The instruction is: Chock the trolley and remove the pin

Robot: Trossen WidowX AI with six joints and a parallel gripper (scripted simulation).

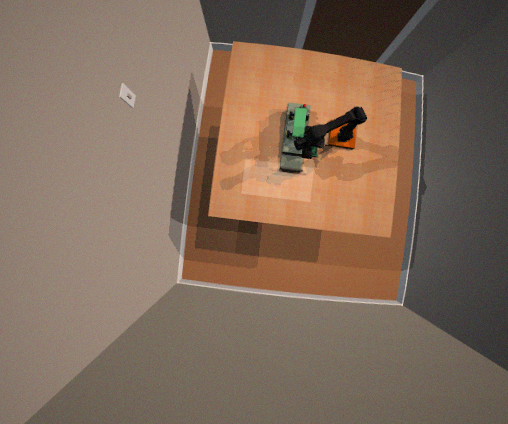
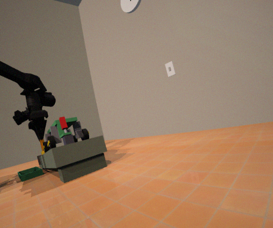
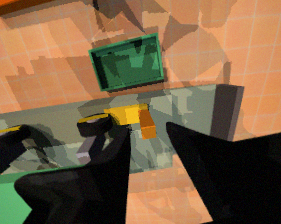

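Right now the yellow chock is 30 mm to the right of my gripper tip and 40 mm below it. Round my gripper tip: grey ramp: 50 mm ahead, 130 mm to the right, 70 mm below; trolley: 40 mm ahead, 140 mm to the right, 10 mm below; green tray: 70 mm behind, 20 mm to the right, 130 mm below.
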